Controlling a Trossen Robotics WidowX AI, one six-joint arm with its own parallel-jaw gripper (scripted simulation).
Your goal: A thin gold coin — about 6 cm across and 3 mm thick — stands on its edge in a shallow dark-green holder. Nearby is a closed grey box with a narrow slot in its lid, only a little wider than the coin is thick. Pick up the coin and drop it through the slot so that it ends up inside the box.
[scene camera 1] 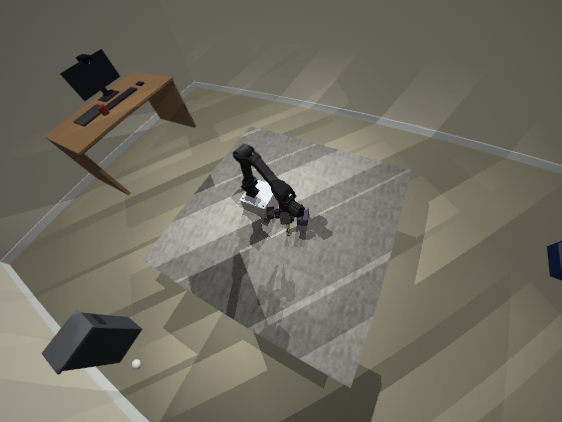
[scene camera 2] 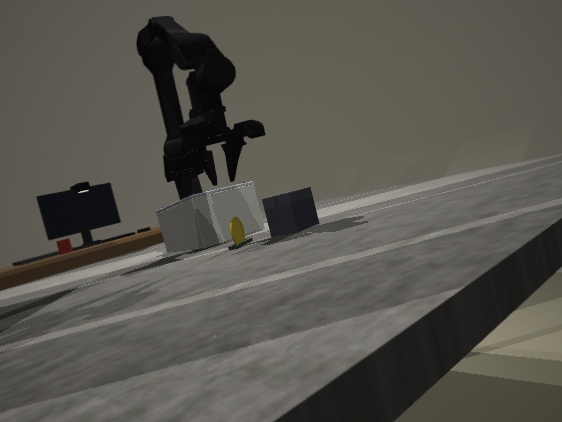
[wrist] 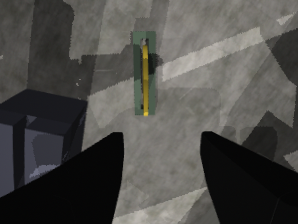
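Observation:
Visible: my gripper (scene camera 2: pixel 223 183), (wrist: pixel 162 142).

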